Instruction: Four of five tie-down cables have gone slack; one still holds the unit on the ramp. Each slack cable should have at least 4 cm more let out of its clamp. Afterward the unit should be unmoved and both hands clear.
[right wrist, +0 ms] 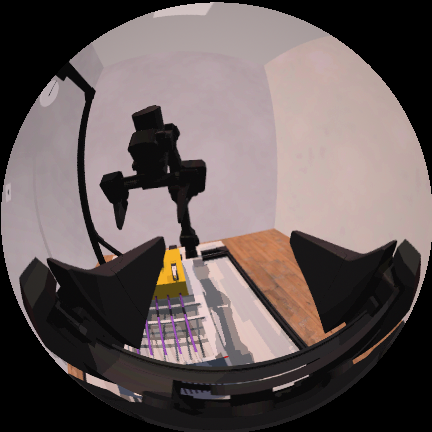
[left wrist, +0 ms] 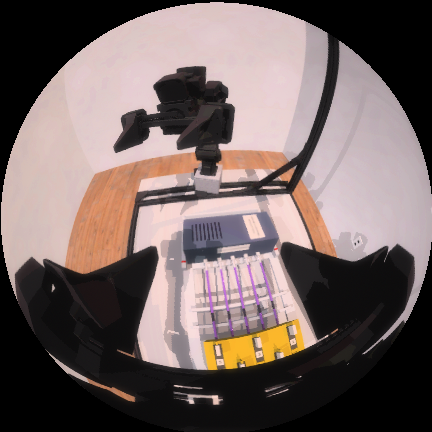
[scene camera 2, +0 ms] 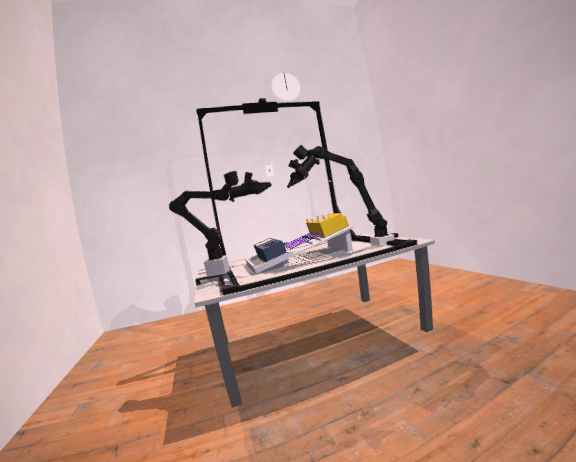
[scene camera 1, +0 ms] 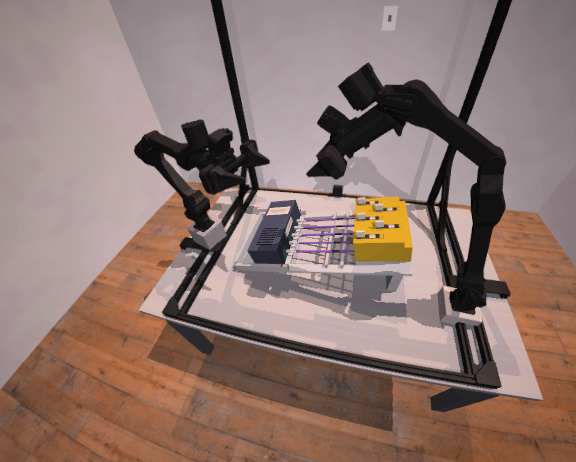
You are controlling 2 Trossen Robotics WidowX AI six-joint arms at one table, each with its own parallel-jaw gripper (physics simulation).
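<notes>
The dark blue unit (scene camera 1: pixel 270 237) (scene camera 2: pixel 270 250) (left wrist: pixel 230 235) sits low on the white ramp (scene camera 1: pixel 260 267) (scene camera 2: pixel 260 269). Purple cables (scene camera 1: pixel 320 251) (left wrist: pixel 210 295) (right wrist: pixel 187 330) run from it to the yellow block (scene camera 1: pixel 382 253) (scene camera 2: pixel 327 227) (right wrist: pixel 172 290) at the high end. Several white-tabbed clamps (scene camera 1: pixel 361 234) (left wrist: pixel 218 350) sit on the block's top; which cables are slack cannot be told. My left gripper (scene camera 1: pixel 325 169) (scene camera 2: pixel 290 186) (right wrist: pixel 146 225) is open and empty, high above the cables and block. My right gripper (scene camera 1: pixel 255 170) (scene camera 2: pixel 269 185) (left wrist: pixel 140 146) is open and empty, high above the unit's side.
White crossbars (left wrist: pixel 220 306) lie under the cables. A black frame (scene camera 1: pixel 300 348) borders the white table (scene camera 1: pixel 300 320), with tall posts (scene camera 1: pixel 230 75) (left wrist: pixel 325 100) at the back. The two gripper tips are apart in the air.
</notes>
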